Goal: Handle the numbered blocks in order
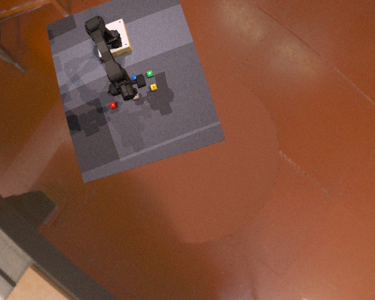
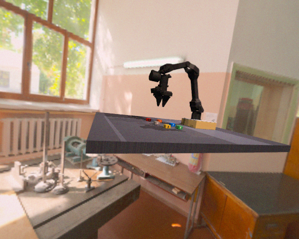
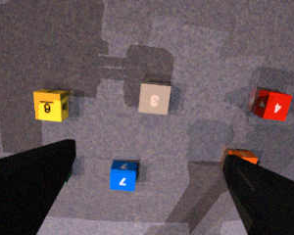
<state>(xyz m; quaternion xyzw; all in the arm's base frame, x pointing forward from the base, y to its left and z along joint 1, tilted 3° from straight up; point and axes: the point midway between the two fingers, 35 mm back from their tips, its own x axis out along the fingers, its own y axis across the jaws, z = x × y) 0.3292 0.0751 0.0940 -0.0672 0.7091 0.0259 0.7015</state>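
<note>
My gripper tip is now 14 cm to the left of the orange block, 11 cm above it and 5 cm past it. From my gripper tip the other things lie so: pale grey block (11 cm below, 1 cm ahead); yellow block (11 cm to the left, 11 cm below, 3 cm behind); blue block (11 cm below, 10 cm behind, 1 cm to the left).
</note>
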